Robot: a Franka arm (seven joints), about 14 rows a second.
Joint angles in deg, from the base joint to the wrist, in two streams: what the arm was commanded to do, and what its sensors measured. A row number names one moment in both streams.
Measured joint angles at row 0:
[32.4 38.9 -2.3 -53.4 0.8 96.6 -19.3]
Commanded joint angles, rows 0 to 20:
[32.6 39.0 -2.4 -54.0 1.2 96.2 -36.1]
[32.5 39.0 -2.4 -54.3 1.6 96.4 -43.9]
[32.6 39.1 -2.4 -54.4 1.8 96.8 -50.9]
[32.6 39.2 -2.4 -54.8 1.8 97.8 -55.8]
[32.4 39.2 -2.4 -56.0 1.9 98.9 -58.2]
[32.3 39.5 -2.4 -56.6 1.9 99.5 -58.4]
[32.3 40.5 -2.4 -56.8 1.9 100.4 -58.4]
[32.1 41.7 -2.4 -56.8 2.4 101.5 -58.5]
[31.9 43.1 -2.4 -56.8 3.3 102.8 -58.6]
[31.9 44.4 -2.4 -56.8 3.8 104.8 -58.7]
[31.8 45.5 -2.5 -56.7 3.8 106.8 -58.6]
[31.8 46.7 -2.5 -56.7 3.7 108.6 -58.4]
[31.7 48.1 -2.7 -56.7 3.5 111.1 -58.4]
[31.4 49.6 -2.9 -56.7 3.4 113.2 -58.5]
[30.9 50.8 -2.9 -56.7 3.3 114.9 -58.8]
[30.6 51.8 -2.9 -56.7 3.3 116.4 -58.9]
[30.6 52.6 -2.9 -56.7 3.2 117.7 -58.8]
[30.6 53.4 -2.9 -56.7 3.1 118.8 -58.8]
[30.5 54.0 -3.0 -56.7 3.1 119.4 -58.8]
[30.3 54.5 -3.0 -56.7 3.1 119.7 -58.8]
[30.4 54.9 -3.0 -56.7 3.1 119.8 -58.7]
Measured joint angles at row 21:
[30.8 54.3 -3.2 -57.3 2.5 119.2 -57.6]
